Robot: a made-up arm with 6 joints. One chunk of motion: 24 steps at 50 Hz.
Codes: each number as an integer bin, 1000 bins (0 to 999) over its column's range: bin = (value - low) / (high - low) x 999, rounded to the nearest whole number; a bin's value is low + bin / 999 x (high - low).
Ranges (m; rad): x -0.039..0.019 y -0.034..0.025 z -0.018..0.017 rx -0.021..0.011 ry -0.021..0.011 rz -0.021..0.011
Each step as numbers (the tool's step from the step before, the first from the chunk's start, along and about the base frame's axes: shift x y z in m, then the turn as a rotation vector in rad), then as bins.
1 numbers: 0.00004 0.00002 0.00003 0.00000 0.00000 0.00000
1 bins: 672 576 515 656 656 656
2 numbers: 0.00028 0.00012 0.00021 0.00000 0.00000 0.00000
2 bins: 677 578 520 656 656 656
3 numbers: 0.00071 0.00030 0.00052 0.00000 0.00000 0.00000
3 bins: 684 581 529 656 656 656
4 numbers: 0.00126 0.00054 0.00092 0.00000 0.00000 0.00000
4 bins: 693 585 540 656 656 656
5 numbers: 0.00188 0.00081 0.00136 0.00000 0.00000 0.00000
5 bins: 704 589 553 656 656 656
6 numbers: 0.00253 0.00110 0.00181 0.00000 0.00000 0.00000
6 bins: 715 594 565 656 656 656
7 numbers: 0.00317 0.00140 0.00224 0.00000 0.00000 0.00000
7 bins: 726 599 578 656 656 656
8 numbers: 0.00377 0.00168 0.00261 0.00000 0.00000 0.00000
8 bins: 737 604 588 656 656 656
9 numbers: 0.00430 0.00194 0.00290 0.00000 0.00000 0.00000
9 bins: 746 609 597 656 656 656
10 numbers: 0.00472 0.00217 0.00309 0.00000 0.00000 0.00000
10 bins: 753 612 602 656 656 656
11 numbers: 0.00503 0.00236 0.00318 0.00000 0.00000 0.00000
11 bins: 758 616 605 656 656 656
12 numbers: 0.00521 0.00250 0.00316 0.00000 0.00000 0.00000
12 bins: 761 618 604 656 656 656
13 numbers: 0.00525 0.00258 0.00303 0.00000 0.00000 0.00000
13 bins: 762 619 600 656 656 656
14 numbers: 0.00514 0.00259 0.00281 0.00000 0.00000 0.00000
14 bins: 760 620 594 656 656 656
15 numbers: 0.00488 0.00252 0.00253 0.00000 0.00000 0.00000
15 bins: 756 618 586 656 656 656
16 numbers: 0.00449 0.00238 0.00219 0.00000 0.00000 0.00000
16 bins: 749 616 576 656 656 656
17 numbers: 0.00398 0.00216 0.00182 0.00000 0.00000 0.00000
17 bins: 740 612 566 656 656 656
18 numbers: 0.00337 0.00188 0.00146 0.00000 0.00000 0.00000
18 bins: 730 608 555 656 656 656
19 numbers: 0.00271 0.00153 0.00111 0.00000 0.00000 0.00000
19 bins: 718 602 545 656 656 656
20 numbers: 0.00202 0.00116 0.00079 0.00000 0.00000 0.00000
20 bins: 707 595 536 656 656 656
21 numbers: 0.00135 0.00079 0.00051 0.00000 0.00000 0.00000
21 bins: 695 589 528 656 656 656
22 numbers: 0.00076 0.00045 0.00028 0.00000 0.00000 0.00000
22 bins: 685 583 522 656 656 656
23 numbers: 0.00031 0.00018 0.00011 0.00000 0.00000 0.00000
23 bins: 677 579 517 656 656 656
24 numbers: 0.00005 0.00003 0.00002 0.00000 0.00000 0.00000
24 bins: 673 576 514 656 656 656
